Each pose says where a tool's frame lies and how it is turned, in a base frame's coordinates. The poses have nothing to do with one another.
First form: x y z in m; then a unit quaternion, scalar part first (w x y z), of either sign.
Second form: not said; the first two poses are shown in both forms.
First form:
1: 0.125, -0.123, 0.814, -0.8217, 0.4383, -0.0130, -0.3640
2: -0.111, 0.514, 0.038, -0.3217, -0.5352, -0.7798, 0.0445
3: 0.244, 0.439, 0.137, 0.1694, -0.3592, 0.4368, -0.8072
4: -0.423, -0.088, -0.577, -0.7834, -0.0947, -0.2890, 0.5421
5: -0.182, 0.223, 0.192, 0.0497, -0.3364, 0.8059, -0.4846
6: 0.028, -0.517, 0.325, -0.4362, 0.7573, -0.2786, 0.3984
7: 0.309, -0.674, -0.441, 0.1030, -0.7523, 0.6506, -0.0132
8: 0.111, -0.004, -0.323, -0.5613, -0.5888, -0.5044, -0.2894
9: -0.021, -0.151, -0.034, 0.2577, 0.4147, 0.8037, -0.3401
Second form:
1: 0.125, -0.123, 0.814, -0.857, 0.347, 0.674
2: -0.111, 0.514, 0.038, 2.806, 0.582, 1.837
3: 0.244, 0.439, 0.137, -1.160, -0.447, -2.433
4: -0.423, -0.088, -0.577, -0.200, 0.589, -1.271
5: -0.182, 0.223, 0.192, -2.144, -0.248, -2.487
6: 0.028, -0.517, 0.325, -1.901, -0.369, -0.970
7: 0.309, -0.674, -0.441, -2.967, 0.114, -1.416
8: 0.111, -0.004, -0.323, 1.780, 0.227, 1.232
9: -0.021, -0.151, -0.034, -2.659, 0.770, 2.388
